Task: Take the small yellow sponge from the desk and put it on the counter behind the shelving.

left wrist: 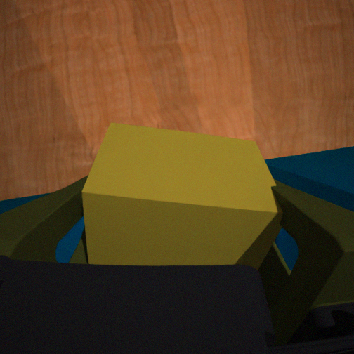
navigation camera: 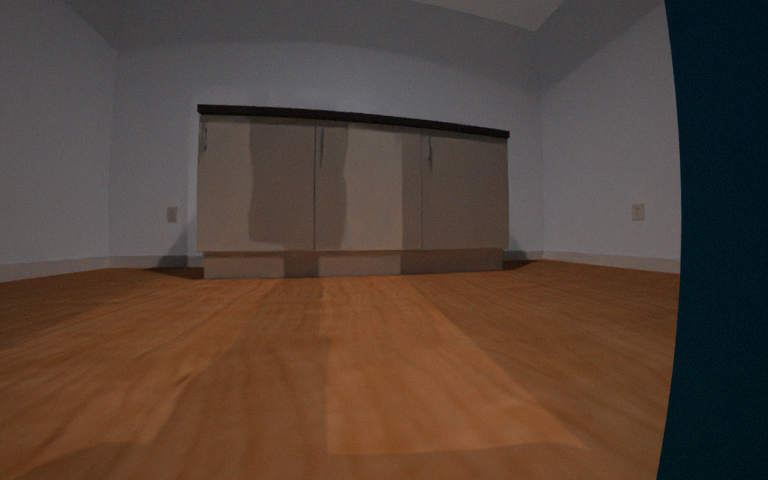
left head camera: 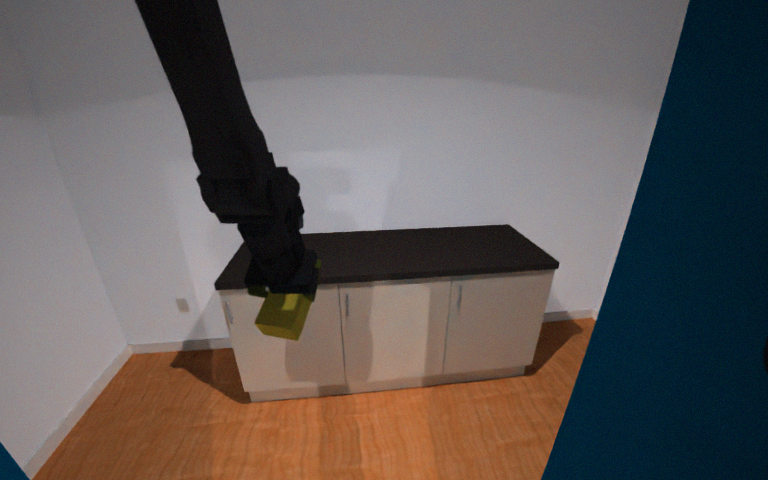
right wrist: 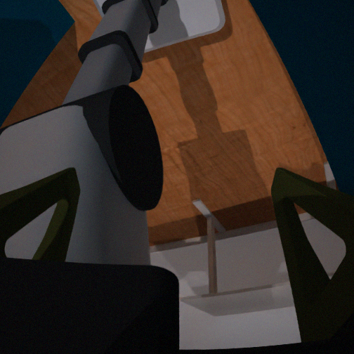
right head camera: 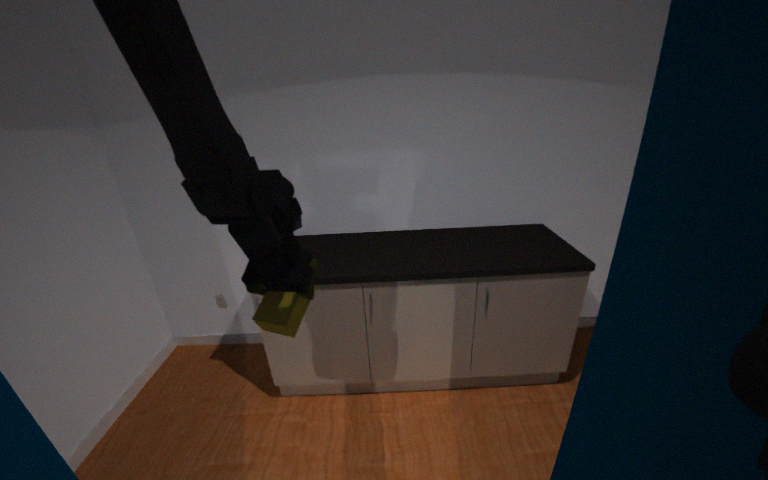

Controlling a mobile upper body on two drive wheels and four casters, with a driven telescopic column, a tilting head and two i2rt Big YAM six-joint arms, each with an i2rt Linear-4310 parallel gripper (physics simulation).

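Places are measured from the left arm's base along level axes (x ahead, y up, z right), in metres.
Where they show: left gripper, fingertip midpoint: [left head camera: 296, 298] [right head camera: 296, 296].
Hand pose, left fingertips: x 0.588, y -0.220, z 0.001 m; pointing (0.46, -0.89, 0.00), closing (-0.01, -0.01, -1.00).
Note:
Things, the pixels of their centre, and the offset from my left fingertips. "pt": a spot on its surface instead.
- small yellow sponge at the middle of its body: [left head camera: 287, 304] [right head camera: 286, 302] dy +0.009, dx -0.033, dz -0.004 m
- blue edge at a spot on its surface: [left head camera: 8, 466] [right head camera: 39, 438] pt dy -0.122, dx -0.252, dz -0.349 m
The small yellow sponge [left head camera: 283, 316] [right head camera: 281, 314] [left wrist: 180, 200] is held between the fingers of my left gripper [left head camera: 286, 300] [right head camera: 284, 295] [left wrist: 175, 177], which is shut on it. The counter [left head camera: 413, 251] [right head camera: 441, 254] [navigation camera: 351, 117] has a dark top over pale cabinet doors and stands against the far wall. In both head views the sponge shows in front of the counter's left part, and the floor lies under it in the left wrist view. My right gripper [right wrist: 175, 178] is open, with its fingers wide apart and nothing between them.
A blue shelving panel [left head camera: 673, 254] [right head camera: 662, 254] [navigation camera: 719, 254] stands close on the right. A blue edge [left head camera: 8, 466] [right head camera: 28, 441] shows at the lower left in the head views. The robot's grey column [right wrist: 107, 65] and white base [right wrist: 187, 22] show in the right wrist view.

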